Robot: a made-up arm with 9 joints. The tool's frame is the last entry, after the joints.
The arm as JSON. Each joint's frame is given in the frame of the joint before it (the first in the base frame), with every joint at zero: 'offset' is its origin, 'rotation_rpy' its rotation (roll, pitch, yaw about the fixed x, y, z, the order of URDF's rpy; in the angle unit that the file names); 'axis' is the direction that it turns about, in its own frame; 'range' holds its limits. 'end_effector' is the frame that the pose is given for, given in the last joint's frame.
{
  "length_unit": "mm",
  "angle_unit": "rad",
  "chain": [
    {
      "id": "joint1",
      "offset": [
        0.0,
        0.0,
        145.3
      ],
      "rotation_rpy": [
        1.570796,
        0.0,
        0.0
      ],
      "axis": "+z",
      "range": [
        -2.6,
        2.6
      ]
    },
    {
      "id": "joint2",
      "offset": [
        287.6,
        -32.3,
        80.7
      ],
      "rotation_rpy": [
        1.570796,
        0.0,
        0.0
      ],
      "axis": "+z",
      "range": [
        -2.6,
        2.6
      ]
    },
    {
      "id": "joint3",
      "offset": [
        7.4,
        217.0,
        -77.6
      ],
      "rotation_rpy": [
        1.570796,
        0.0,
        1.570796
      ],
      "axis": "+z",
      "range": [
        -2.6,
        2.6
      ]
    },
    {
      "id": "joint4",
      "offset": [
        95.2,
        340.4,
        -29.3
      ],
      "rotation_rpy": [
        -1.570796,
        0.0,
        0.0
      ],
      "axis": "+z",
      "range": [
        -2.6,
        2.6
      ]
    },
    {
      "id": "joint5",
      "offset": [
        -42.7,
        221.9,
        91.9
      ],
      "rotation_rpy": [
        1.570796,
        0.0,
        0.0
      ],
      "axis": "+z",
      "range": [
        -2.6,
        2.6
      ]
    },
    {
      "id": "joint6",
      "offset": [
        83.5,
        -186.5,
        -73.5
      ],
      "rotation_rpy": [
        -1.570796,
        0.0,
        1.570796
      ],
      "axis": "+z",
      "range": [
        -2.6,
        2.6
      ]
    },
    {
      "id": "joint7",
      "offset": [
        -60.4,
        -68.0,
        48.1
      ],
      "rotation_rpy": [
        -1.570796,
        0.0,
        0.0
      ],
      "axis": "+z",
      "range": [
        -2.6,
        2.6
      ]
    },
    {
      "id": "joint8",
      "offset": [
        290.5,
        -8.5,
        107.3
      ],
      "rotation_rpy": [
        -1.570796,
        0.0,
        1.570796
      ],
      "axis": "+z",
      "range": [
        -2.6,
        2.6
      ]
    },
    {
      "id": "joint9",
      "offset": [
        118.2,
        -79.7,
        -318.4
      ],
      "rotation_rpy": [
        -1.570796,
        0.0,
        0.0
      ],
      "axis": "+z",
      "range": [
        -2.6,
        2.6
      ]
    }
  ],
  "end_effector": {
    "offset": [
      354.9,
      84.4,
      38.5
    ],
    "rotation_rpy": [
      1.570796,
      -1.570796,
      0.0
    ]
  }
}
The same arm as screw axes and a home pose.
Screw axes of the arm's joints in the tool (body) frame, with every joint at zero. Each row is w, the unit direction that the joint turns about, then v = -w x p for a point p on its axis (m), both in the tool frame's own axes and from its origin. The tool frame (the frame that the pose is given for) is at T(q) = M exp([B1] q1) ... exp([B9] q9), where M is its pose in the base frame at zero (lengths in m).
B1 = (0.000001, -1, -0.000001, 0.8334, 0, -0.1102)
B2 = (0, 0.000001, -1, -0.7695, 0.3978, 0)
B3 = (1, 0.000001, 0, 0, 0.8787, -0.5525)
B4 = (0, 0.000001, -1, -0.4573, 0.3759, 0)
B5 = (1, 0.000001, 0, 0, 0.4464, -0.5)
B6 = (-0.000001, 1, 0.000001, -0.6329, 0, 0.0805)
B7 = (-1, -0.000001, 0, 0, -0.6933, 0.4646)
B8 = (0, -0.000001, 1, 0.4731, -0.0412, 0)
B9 = (1, 0.000001, 0, 0, 0.0844, -0.3549)
M: xyz -0.1102 -0.8502 -0.6881 (m) quaternion w x y z 1 0 0 0
Joint limits (deg, base to tool): -148.97..148.97 -148.97..148.97 -148.97..148.97 -148.97..148.97 -148.97..148.97 -148.97..148.97 -148.97..148.97 -148.97..148.97 -148.97..148.97

